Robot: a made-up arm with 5 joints.
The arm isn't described. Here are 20 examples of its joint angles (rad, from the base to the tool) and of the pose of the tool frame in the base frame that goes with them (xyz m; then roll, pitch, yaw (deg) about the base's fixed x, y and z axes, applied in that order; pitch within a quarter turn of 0, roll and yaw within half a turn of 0).
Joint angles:
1: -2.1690 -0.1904 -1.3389 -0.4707 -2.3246
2: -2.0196 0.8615 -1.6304 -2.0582 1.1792
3: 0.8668 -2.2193 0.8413 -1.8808 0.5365
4: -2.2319 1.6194 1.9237 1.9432 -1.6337
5: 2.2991 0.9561 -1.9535 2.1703 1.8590
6: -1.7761 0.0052 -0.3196 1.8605 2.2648
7: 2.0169 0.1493 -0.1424 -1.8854 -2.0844
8: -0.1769 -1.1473 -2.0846 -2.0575 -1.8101
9: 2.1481 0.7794 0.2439 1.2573 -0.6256
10: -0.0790 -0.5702 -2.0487 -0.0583 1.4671
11: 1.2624 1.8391 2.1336 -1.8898 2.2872
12: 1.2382 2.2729 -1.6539 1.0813 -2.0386
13: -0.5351 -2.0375 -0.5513 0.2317 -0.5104
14: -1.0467 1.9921 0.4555 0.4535 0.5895
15: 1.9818 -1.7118 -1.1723 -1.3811 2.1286
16: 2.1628 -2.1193 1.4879 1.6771 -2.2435
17: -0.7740 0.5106 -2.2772 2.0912 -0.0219
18: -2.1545 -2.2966 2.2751 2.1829 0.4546
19: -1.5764 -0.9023 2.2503 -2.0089 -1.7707
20: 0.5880 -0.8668 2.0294 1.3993 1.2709
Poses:
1: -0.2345 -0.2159 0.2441 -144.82 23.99 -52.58
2: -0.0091 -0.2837 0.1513 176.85 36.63 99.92
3: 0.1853 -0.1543 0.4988 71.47 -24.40 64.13
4: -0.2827 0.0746 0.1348 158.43 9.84 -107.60
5: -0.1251 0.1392 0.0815 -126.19 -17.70 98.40
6: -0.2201 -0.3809 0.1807 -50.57 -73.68 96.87
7: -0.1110 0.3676 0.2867 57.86 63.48 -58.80
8: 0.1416 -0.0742 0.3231 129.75 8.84 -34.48
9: -0.1303 0.2474 0.0808 -46.91 -27.80 118.25
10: 0.2620 -0.0576 0.3990 53.93 17.27 107.30
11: 0.2407 0.1413 0.2673 76.08 -5.19 -123.12
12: 0.0006 0.0578 0.2644 -1.51 32.70 104.78
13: 0.1009 -0.0682 0.3636 -171.88 -39.58 107.93
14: 0.0123 -0.1821 0.1146 -57.45 66.33 -139.98
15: -0.0370 0.0993 0.5001 52.99 -12.15 123.79
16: 0.1288 0.2777 0.4418 -37.54 31.73 -63.22
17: 0.0479 -0.1817 0.1520 151.08 -36.81 -72.54
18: -0.2441 -0.0722 0.4391 62.28 15.36 29.55
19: -0.2033 -0.2149 0.3881 37.84 20.61 -69.68
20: 0.2950 0.0910 0.3055 129.87 -35.46 -135.48
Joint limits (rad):
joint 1: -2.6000..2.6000
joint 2: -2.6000..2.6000
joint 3: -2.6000..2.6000
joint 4: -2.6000..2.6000
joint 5: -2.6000..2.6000
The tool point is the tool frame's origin. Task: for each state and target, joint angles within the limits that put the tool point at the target. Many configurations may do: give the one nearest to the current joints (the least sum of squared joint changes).
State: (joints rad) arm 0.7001 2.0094 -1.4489 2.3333 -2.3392
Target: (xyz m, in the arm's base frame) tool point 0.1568 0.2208 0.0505
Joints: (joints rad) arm 0.7726 1.1741 -0.9716 2.5594 -2.4993
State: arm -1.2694 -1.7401 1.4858 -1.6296 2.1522
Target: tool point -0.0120 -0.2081 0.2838
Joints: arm -0.8076 -1.7502 2.0489 -1.3023 2.5355
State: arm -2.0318 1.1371 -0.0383 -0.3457 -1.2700
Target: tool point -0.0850 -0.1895 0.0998
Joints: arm -1.9060 1.3004 -0.0609 -0.2874 -1.3072
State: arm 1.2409 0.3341 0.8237 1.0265 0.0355
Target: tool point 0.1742 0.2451 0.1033
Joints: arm 1.1666 0.7074 0.8646 1.2455 -0.0821
